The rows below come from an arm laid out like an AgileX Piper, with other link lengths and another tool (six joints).
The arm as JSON. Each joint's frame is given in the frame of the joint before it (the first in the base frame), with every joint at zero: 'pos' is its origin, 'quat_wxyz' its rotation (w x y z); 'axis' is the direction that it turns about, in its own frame. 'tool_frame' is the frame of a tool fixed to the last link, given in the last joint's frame.
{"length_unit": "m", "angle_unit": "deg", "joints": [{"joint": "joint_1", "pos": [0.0, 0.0, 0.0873], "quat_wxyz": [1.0, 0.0, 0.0, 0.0], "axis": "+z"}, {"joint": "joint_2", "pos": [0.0, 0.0, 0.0], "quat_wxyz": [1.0, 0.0, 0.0, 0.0], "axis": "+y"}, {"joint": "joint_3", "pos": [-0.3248, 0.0, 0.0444], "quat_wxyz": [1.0, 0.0, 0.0, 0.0], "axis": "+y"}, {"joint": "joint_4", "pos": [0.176, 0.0, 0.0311], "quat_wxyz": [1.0, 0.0, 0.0, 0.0], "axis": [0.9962, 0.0, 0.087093]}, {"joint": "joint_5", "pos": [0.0, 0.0, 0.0], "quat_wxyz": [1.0, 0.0, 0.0, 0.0], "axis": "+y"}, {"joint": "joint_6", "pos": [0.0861, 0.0, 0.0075], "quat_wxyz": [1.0, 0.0, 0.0, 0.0], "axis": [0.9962, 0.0, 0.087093]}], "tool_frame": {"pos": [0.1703, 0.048, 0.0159], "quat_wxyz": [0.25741, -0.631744, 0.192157, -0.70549]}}
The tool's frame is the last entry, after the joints.
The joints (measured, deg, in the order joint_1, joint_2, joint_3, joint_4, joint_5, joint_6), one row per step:
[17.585 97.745 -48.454 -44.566 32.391 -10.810]
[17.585 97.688 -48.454 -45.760 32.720 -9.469]
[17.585 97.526 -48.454 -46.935 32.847 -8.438]
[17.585 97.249 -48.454 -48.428 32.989 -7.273]
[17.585 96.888 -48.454 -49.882 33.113 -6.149]
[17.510 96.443 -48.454 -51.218 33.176 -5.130]
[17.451 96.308 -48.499 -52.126 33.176 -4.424]
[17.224 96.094 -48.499 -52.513 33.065 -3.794]
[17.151 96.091 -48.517 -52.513 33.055 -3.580]
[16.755 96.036 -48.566 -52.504 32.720 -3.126]
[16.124 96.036 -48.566 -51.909 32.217 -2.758]
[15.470 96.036 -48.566 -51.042 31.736 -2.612]
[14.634 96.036 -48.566 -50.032 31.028 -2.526]
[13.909 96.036 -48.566 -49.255 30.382 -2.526]
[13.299 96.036 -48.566 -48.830 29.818 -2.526]
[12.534 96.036 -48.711 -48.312 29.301 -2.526]
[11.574 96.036 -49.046 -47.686 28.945 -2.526]
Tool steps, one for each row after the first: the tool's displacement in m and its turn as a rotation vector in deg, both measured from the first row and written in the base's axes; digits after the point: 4 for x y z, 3 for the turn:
[0.0015 -0.0026 0.0012 -0.436 -0.491 -0.487]
[0.0035 -0.0046 0.0031 -0.817 -1.116 -0.615]
[0.0061 -0.0071 0.0058 -1.321 -1.961 -0.642]
[0.0088 -0.0094 0.0090 -1.770 -2.887 -0.650]
[0.0114 -0.0116 0.0126 -2.112 -3.874 -0.694]
[0.0135 -0.0130 0.0144 -2.341 -4.455 -0.715]
[0.0148 -0.0140 0.0159 -2.169 -4.968 -1.146]
[0.0150 -0.0141 0.0160 -2.058 -5.050 -1.393]
[0.0163 -0.0145 0.0165 -1.583 -5.408 -1.996]
[0.0168 -0.0146 0.0159 -0.678 -5.581 -3.081]
[0.0168 -0.0147 0.0151 0.285 -5.634 -4.211]
[0.0173 -0.0146 0.0143 1.467 -5.762 -5.456]
[0.0180 -0.0147 0.0137 2.411 -5.909 -6.389]
[0.0190 -0.0151 0.0136 3.063 -6.103 -7.001]
[0.0207 -0.0162 0.0139 3.775 -6.411 -7.860]
[0.0230 -0.0186 0.0149 4.484 -6.826 -9.071]

